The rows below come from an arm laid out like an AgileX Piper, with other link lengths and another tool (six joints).
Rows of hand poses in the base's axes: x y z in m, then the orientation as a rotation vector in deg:
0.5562, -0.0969, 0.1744, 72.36, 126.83, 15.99
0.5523, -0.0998, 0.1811, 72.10, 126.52, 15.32
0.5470, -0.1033, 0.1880, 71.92, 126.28, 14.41
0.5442, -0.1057, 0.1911, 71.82, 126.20, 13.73
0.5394, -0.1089, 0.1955, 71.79, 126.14, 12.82
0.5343, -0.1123, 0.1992, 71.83, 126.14, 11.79
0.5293, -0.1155, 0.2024, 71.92, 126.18, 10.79
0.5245, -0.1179, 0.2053, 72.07, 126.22, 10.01
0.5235, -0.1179, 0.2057, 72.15, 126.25, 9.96
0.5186, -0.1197, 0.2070, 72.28, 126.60, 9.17
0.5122, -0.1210, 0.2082, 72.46, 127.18, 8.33
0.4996, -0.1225, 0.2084, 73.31, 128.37, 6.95
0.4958, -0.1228, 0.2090, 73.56, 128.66, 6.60
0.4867, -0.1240, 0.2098, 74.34, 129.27, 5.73
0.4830, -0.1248, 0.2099, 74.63, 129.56, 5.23
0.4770, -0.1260, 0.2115, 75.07, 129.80, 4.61
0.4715, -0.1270, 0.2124, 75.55, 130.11, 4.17
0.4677, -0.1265, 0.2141, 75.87, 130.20, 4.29
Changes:
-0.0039, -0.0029, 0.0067, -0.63, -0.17, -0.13
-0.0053, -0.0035, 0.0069, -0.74, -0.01, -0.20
-0.0028, -0.0024, 0.0031, -0.51, 0.09, -0.13
-0.0048, -0.0032, 0.0044, -0.63, 0.21, -0.21
-0.0051, -0.0034, 0.0037, -0.66, 0.32, -0.26
-0.0050, -0.0032, 0.0032, -0.60, 0.37, -0.26
-0.0048, -0.0024, 0.0029, -0.43, 0.33, -0.25
-0.0010, 0.0000, 0.0004, 0.01, 0.07, -0.05
-0.0049, -0.0018, 0.0013, -0.36, 0.58, -0.11
-0.0064, -0.0013, 0.0012, -0.30, 0.80, -0.06
-0.0126, -0.0015, 0.0002, -0.18, 1.72, -0.34
-0.0038, -0.0003, 0.0006, -0.03, 0.44, -0.11
-0.0091, -0.0012, 0.0008, -0.05, 1.06, -0.41
-0.0037, -0.0008, 0.0001, -0.11, 0.51, -0.16
-0.0060, -0.0012, 0.0016, -0.14, 0.56, -0.29
-0.0055, -0.0010, 0.0009, 0.01, 0.57, -0.26
-0.0038, 0.0005, 0.0017, 0.23, 0.15, -0.14

